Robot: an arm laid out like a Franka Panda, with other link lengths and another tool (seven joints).
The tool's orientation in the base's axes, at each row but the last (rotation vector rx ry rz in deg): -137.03, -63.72, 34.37; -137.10, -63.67, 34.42; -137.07, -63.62, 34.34; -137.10, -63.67, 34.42; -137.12, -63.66, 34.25; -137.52, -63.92, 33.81; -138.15, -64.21, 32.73; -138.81, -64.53, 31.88; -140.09, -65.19, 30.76; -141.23, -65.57, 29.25; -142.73, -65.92, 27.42
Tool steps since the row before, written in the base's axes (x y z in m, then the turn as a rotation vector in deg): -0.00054, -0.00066, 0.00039, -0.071, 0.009, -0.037; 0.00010, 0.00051, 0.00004, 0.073, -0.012, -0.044; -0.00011, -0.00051, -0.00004, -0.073, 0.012, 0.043; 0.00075, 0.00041, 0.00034, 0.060, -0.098, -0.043; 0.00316, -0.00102, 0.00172, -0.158, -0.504, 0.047; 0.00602, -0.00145, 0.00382, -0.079, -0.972, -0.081; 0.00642, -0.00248, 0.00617, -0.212, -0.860, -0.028; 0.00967, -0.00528, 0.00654, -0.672, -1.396, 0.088; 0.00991, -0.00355, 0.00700, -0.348, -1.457, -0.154; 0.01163, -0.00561, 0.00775, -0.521, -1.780, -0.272; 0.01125, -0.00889, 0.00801, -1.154, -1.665, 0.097
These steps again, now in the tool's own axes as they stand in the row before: -0.00091, -0.00015, -0.00015, -0.027, -0.028, 0.071; 0.00045, -0.00026, 0.00001, 0.042, 0.075, -0.007; -0.00046, 0.00025, -0.00001, -0.042, -0.074, 0.007; 0.00069, 0.00002, -0.00061, -0.033, 0.117, -0.017; 0.00071, 0.00155, -0.00333, -0.498, 0.174, -0.053; 0.00164, 0.00243, -0.00666, -0.794, 0.565, -0.083; 0.00069, 0.00213, -0.00897, -0.795, 0.390, -0.036; 0.00042, 0.00573, -0.01145, -1.509, 0.361, -0.001; 0.00191, 0.00492, -0.01149, -1.321, 0.722, 0.034; 0.00136, 0.00717, -0.01317, -1.658, 0.861, 0.159; -0.00124, 0.00917, -0.01357, -2.013, 0.210, 0.134
